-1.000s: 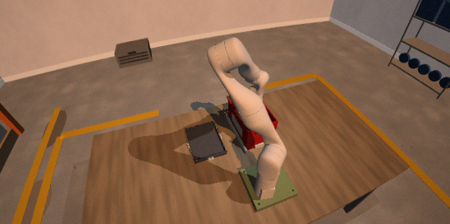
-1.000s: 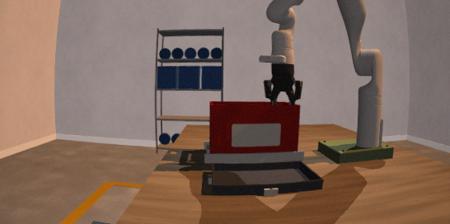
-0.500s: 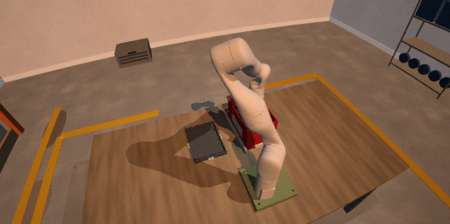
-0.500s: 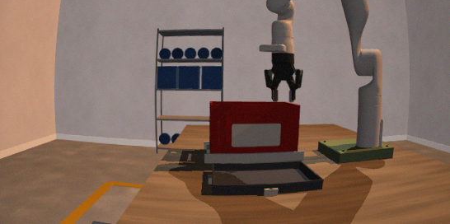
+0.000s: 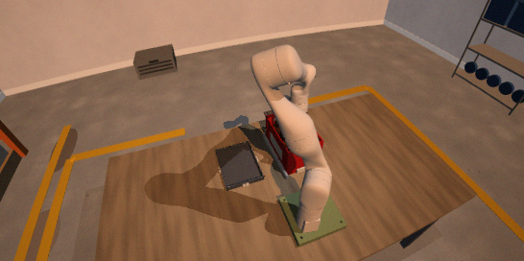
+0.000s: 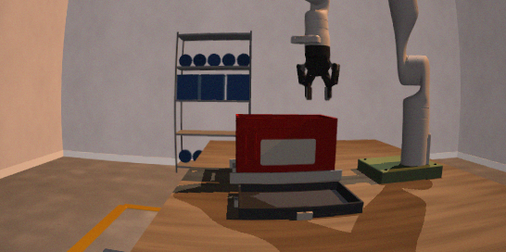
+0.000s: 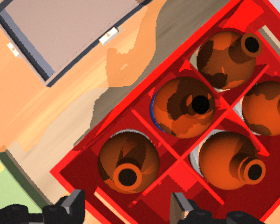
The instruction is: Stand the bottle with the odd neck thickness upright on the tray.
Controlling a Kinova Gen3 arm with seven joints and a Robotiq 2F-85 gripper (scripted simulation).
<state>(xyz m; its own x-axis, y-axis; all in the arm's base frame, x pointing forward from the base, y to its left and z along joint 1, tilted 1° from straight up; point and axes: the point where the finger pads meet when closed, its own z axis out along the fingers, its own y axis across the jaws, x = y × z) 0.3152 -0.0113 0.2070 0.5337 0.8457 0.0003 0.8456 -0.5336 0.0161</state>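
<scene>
Right now my hand is 15 cm above the red crate, 10 cm short of it and 1 cm to the left of it. Also, from my hand: dark tray 28 cm to the left, 22 cm below, 4 cm ahead.
</scene>
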